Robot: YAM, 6 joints.
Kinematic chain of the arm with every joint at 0, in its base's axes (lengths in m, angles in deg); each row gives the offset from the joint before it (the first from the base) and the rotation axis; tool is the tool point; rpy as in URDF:
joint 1: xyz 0 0 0.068 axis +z
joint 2: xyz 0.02 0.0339 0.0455 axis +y
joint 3: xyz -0.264 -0.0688 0 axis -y
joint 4: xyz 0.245 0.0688 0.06 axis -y
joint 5: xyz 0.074 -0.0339 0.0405 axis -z
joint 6: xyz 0.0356 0 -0.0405 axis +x
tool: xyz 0 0 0 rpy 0 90 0
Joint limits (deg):
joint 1: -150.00..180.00
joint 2: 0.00..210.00
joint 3: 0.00..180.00
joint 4: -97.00..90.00
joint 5: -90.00..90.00
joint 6: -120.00..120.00
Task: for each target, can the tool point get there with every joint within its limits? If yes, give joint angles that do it. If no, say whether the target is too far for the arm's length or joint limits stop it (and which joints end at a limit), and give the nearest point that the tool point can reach.
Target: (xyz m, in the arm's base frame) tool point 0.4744 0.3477 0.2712
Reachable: yes | joints 39.16 147.68 138.84 5.72 57.38 -101.68
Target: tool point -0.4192 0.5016 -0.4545
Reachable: no: too far | nearest point -0.3174 0.3798 -0.2836 | short by 0.233 m
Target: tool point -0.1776 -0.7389 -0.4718
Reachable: no: too far | nearest point -0.1214 -0.5050 -0.2585 | short by 0.321 m
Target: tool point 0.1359 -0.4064 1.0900
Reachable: no: too far | nearest point 0.0829 -0.2480 0.6909 | short by 0.433 m
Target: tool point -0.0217 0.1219 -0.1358
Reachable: yes | joints 114.38 177.57 26.44 74.83 59.04 -61.21
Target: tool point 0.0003 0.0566 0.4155
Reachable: yes | joints 57.95 21.36 39.88 30.98 -56.80 -10.45
